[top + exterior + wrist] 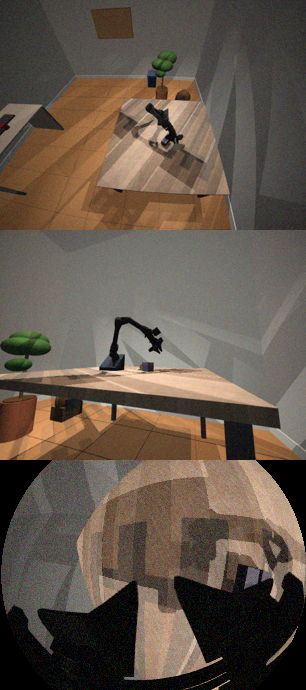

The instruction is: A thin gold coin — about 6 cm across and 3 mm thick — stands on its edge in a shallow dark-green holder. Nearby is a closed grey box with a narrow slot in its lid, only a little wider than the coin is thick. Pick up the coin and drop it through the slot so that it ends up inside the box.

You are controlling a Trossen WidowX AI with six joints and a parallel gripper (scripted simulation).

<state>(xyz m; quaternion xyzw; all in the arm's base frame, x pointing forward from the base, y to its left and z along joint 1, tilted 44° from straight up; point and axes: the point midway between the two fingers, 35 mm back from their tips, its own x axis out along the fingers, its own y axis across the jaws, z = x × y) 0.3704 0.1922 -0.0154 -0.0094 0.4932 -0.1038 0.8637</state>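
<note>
My gripper tip is now 18 cm past the gold coin, 4 cm to the left of it and 14 cm above it.
</note>
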